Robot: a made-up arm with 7 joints.
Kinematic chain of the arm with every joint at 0, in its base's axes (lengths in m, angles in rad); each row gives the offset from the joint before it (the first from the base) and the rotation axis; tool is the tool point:
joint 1: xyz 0 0 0.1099 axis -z
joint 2: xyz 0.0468 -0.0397 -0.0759 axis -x
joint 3: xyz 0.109 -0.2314 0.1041 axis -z
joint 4: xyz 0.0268 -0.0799 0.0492 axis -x
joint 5: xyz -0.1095 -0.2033 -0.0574 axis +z
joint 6: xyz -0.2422 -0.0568 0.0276 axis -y
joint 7: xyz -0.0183 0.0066 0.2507 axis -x
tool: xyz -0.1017 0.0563 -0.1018
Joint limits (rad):
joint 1: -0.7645..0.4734
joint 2: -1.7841..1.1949
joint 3: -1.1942..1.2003
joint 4: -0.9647..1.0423
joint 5: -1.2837..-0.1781
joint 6: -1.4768..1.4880
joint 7: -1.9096..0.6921
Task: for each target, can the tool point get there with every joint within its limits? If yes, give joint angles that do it. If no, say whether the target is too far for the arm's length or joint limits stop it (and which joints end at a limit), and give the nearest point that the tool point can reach.
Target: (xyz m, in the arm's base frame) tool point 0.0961 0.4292 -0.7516
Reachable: no: joint limits stop it (at a limit: joint 1, joint 2, joint 3, joint 5, joint 6, joint 7) | nearest point 0.0839 0.2526 -0.7247 | short by 0.179 m
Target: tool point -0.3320 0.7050 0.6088
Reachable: no: joint limits stop it (at a limit: joint 1, joint 2, joint 5, joint 7) | nearest point -0.2385 0.3856 0.4772 | short by 0.358 m
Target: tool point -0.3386 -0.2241 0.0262
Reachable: yes | joints 0.2224 -0.9673 0.4877 -0.7518 -0.5671 0.2658 0.1980
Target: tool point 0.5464 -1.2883 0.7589
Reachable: no: too far | nearest point 0.3408 -0.8035 0.4781 | short by 0.597 m
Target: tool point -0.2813 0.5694 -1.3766
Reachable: no: too far | nearest point -0.0194 0.1286 -0.8616 | short by 0.727 m
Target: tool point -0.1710 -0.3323 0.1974
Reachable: yes | joints 0.1014 -0.8693 0.5701 0.1290 -0.5813 -0.1231 -0.7052
